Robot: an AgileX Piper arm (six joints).
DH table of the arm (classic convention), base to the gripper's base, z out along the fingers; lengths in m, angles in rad. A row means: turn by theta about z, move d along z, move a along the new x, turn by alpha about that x. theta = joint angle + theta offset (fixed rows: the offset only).
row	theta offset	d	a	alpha
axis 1	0	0.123	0	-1.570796
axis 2	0.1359	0	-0.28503	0
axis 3	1.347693	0	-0.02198	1.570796
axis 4	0	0.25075	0	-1.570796
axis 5	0	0	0	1.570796
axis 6	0	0.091	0	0
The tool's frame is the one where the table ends.
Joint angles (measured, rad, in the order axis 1, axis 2, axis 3, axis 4, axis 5, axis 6), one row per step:
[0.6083 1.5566 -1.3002 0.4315 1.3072 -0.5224]
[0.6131 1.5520 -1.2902 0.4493 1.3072 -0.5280]
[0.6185 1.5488 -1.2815 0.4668 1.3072 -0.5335]
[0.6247 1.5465 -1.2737 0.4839 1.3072 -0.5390]
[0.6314 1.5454 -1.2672 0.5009 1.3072 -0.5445]
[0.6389 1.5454 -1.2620 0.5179 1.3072 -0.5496]
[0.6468 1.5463 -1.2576 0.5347 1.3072 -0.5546]
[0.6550 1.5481 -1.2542 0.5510 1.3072 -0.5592]
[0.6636 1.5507 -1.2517 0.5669 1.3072 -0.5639]
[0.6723 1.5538 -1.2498 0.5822 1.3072 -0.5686]
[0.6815 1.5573 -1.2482 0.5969 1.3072 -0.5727]
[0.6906 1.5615 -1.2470 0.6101 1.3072 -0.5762]
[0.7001 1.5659 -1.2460 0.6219 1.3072 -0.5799]
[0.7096 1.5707 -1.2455 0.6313 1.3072 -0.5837]
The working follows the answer.
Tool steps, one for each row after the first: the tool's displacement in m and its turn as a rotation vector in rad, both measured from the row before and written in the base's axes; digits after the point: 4 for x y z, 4 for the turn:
[-0.0032 0.0012 -0.0006 0.0121 0.0122 0.0068]
[-0.0030 0.0015 -0.0007 0.0118 0.0122 0.0073]
[-0.0029 0.0018 -0.0007 0.0114 0.0120 0.0080]
[-0.0028 0.0020 -0.0007 0.0114 0.0118 0.0084]
[-0.0027 0.0024 -0.0006 0.0114 0.0119 0.0087]
[-0.0026 0.0025 -0.0007 0.0111 0.0119 0.0089]
[-0.0024 0.0027 -0.0007 0.0106 0.0117 0.0089]
[-0.0023 0.0029 -0.0007 0.0103 0.0114 0.0093]
[-0.0022 0.0029 -0.0007 0.0099 0.0110 0.0094]
[-0.0022 0.0030 -0.0007 0.0091 0.0110 0.0094]
[-0.0021 0.0030 -0.0009 0.0075 0.0107 0.0091]
[-0.0021 0.0030 -0.0010 0.0065 0.0097 0.0099]
[-0.0019 0.0029 -0.0011 0.0047 0.0081 0.0104]

Tool pose at each row, in the base's axes (x y z in m, rotation vector in rad; rounded; the steps above come from the unrounded poses):
[0.2214 0.1990 0.3027 -1.4853 2.6046 0.6473]
[0.2182 0.2002 0.3021 -1.4923 2.6010 0.6737]
[0.2152 0.2017 0.3015 -1.4998 2.5971 0.6998]
[0.2123 0.2035 0.3008 -1.5083 2.5927 0.7254]
[0.2095 0.2055 0.3001 -1.5173 2.5877 0.7509]
[0.2069 0.2079 0.2995 -1.5267 2.5824 0.7765]
[0.2043 0.2104 0.2988 -1.5364 2.5769 0.8019]
[0.2019 0.2131 0.2981 -1.5460 2.5715 0.8265]
[0.1996 0.2160 0.2975 -1.5563 2.5657 0.8506]
[0.1974 0.2189 0.2968 -1.5668 2.5596 0.8738]
[0.1952 0.2219 0.2961 -1.5774 2.5540 0.8963]
[0.1931 0.2249 0.2952 -1.5879 2.5496 0.9165]
[0.1910 0.2279 0.2942 1.5934 -2.5347 -0.9310]
[0.1891 0.2307 0.2931 1.5991 -2.5182 -0.9412]

